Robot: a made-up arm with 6 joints.
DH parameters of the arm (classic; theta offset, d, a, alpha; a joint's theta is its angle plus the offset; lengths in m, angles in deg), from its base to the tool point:
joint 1: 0 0.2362 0 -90
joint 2: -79.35 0 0.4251 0
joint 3: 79.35 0 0.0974 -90
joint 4: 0 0.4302 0 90
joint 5: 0 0 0.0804 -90
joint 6: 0 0.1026 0 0
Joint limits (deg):
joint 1: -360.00..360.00
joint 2: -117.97..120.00
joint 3: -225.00..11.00
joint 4: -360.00..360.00
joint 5: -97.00..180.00
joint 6: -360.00..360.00
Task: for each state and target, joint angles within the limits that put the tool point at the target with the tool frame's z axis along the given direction. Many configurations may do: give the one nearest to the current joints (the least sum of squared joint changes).
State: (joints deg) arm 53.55 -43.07 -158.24 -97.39 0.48 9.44
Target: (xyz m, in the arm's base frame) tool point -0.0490 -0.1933 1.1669 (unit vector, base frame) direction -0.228 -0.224 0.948
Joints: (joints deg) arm 100.01 -16.42 -159.62 -46.96 -21.12 9.44
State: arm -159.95 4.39 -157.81 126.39 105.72 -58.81
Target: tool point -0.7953 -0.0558 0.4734 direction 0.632 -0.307 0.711
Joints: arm -181.18 49.25 -115.47 143.22 150.58 -58.81
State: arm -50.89 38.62 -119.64 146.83 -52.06 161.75
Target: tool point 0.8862 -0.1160 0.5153 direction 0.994 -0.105 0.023
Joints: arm -4.06 49.10 -142.94 142.01 -3.20 161.75
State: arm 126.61 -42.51 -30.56 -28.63 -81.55 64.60
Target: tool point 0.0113 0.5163 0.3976 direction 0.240 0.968 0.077
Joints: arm 93.22 7.62 -36.55 18.64 -66.82 64.60
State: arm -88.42 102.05 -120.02 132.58 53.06 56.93
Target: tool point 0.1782 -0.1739 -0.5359 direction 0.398 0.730 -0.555
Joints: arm -50.87 110.37 -88.85 83.36 50.79 56.93
